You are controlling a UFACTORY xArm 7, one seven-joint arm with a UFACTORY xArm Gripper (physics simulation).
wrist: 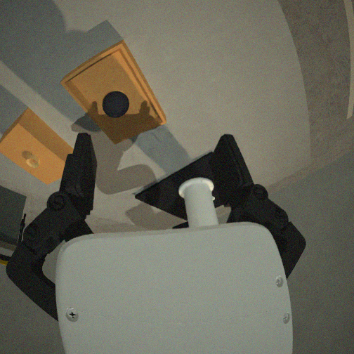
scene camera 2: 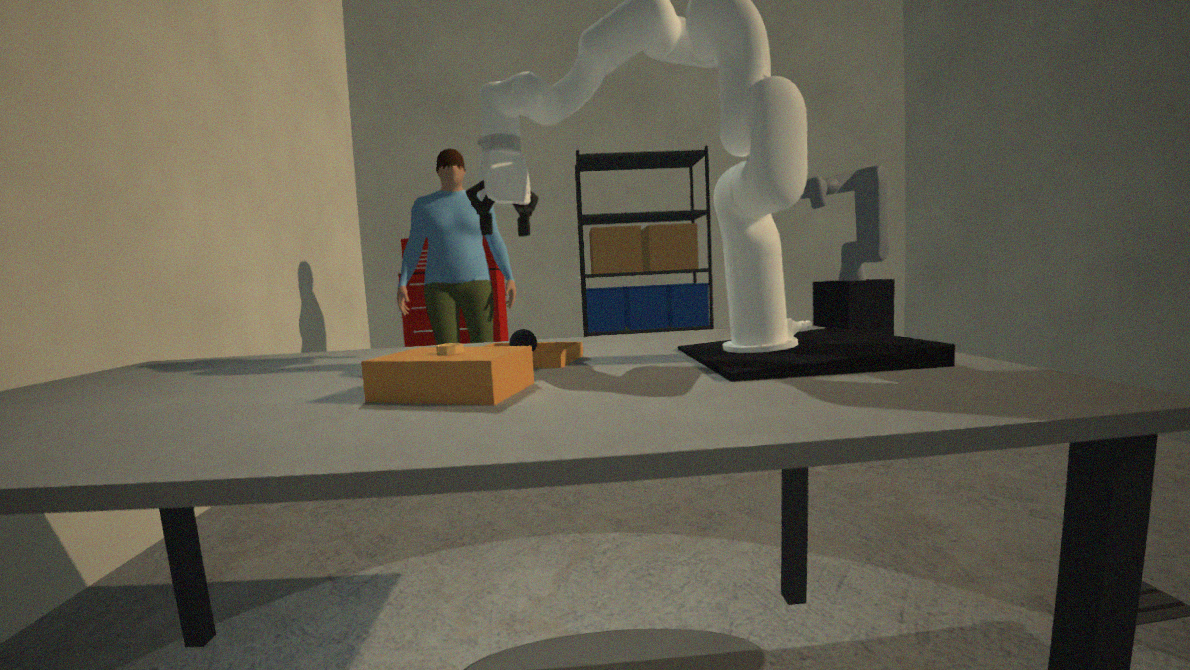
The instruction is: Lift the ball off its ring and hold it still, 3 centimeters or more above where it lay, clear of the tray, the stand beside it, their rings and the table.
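Places are measured from the arm's base along level axes (x ahead, y left, z up), in metres.
Pixels of known places: gripper, fingertip midpoint: [scene camera 2: 506, 235]; arm's base at its link origin: [scene camera 2: 760, 346].
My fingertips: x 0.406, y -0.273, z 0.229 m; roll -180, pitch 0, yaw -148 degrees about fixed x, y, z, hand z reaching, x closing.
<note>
For each thing: its top centre in the pictures, then the offset to it from my fingertips. "*": a spot on its surface instead. Level surfaces: height alone.
- black ball at its top centre: [scene camera 2: 522, 329] 0.011 m back, 0.116 m left, 0.184 m down
- shallow orange tray at its top centre: [scene camera 2: 523, 346] 0.011 m back, 0.116 m left, 0.217 m down
- small ring at a spot on its surface: [scene camera 2: 449, 349] * 0.108 m ahead, 0.355 m left, 0.182 m down
- grey table at its surface level: 0.245 m down
The black ball [scene camera 2: 522, 339] [wrist: 115, 104] rests in the shallow orange tray [scene camera 2: 567, 352] [wrist: 95, 82]; its own ring is hidden beneath it. The orange block-shaped stand [scene camera 2: 433, 382] [wrist: 45, 147] is beside the tray, nearer the scene camera, with a small ring [scene camera 2: 449, 349] [wrist: 32, 160] on top. My gripper [scene camera 2: 504, 232] [wrist: 156, 146] is open and empty, fingers pointing down, high above the table. In the wrist view the ball lies beyond the fingertips, to the upper left, and shadows of the fingers fall on the tray around it.
The grey table [scene camera 2: 666, 424] [wrist: 225, 65] carries the arm's black base plate [scene camera 2: 866, 353] [wrist: 162, 196] at the right in the scene view. Behind the table are a person [scene camera 2: 453, 241], a red cabinet [scene camera 2: 413, 320] and a shelf unit [scene camera 2: 641, 218].
</note>
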